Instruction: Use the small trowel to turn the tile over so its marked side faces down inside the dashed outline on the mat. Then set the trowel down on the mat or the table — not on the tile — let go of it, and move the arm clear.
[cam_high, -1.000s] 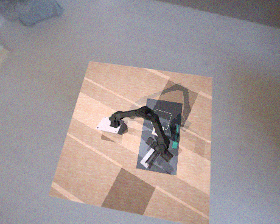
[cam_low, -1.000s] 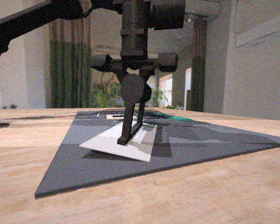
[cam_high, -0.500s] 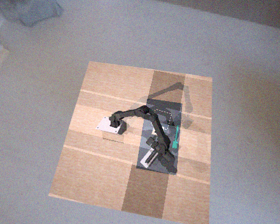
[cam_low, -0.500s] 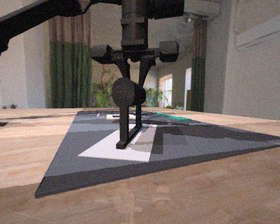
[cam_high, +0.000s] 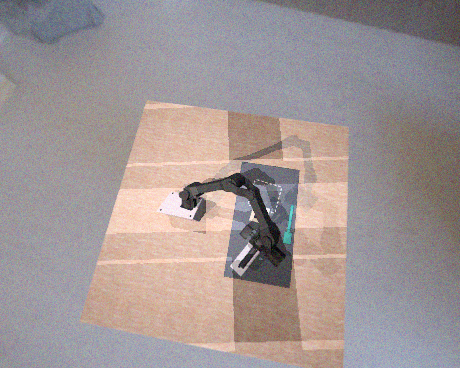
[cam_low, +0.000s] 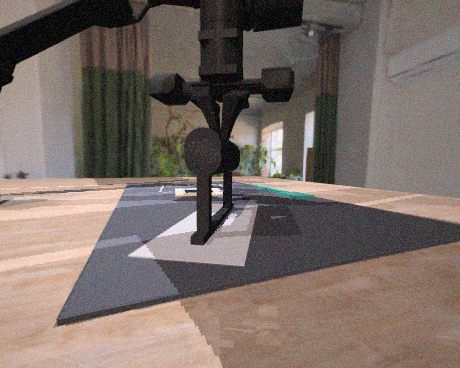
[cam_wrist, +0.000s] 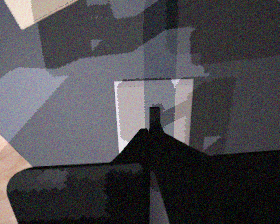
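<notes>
Right now my gripper tip is 120 mm to the right of the grey mat, 100 mm above it and 10 mm short of it. The rest, counted from my gripper tip: teal trowel (150 mm ahead, 120 mm to the left, 70 mm below); then square tile (150 mm to the left, 70 mm below, 20 mm behind).
</notes>
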